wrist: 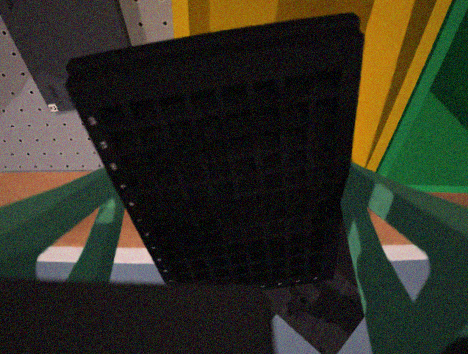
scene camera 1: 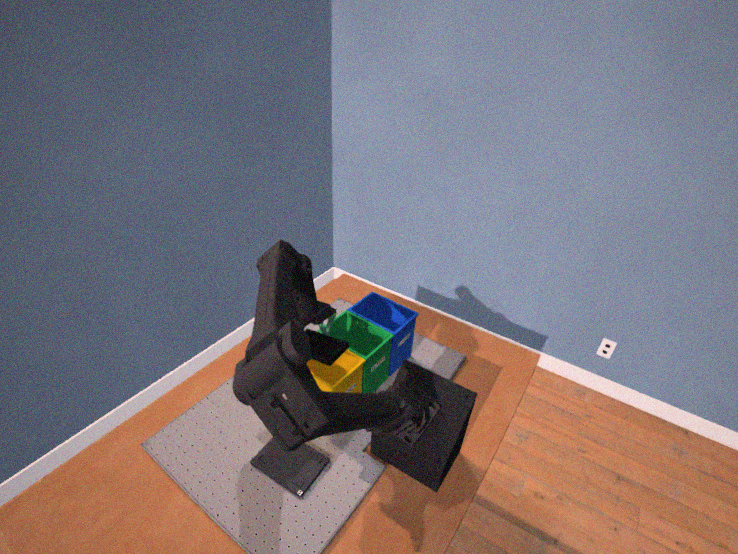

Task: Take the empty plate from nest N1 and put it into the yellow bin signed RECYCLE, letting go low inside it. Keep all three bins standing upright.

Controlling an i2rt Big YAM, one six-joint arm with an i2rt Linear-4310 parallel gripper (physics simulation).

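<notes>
My gripper is shut on a black plate; in the wrist view its green fingers hold it by the left and right edges. The plate's gridded face fills the middle of the wrist view, tilted. It is held above bin-rim height, overlapping the yellow bin in both views. That bin stands upright; the arm hides its lower part in the scene view, and its sign is not readable. A dark slab with a small white tag lies on the pegboard; I cannot tell whether it is nest N1.
A green bin stands upright right beside the yellow one, and a blue bin stands upright behind it. All stand by the grey perforated board. The arm's black base block is at the right, near the bins.
</notes>
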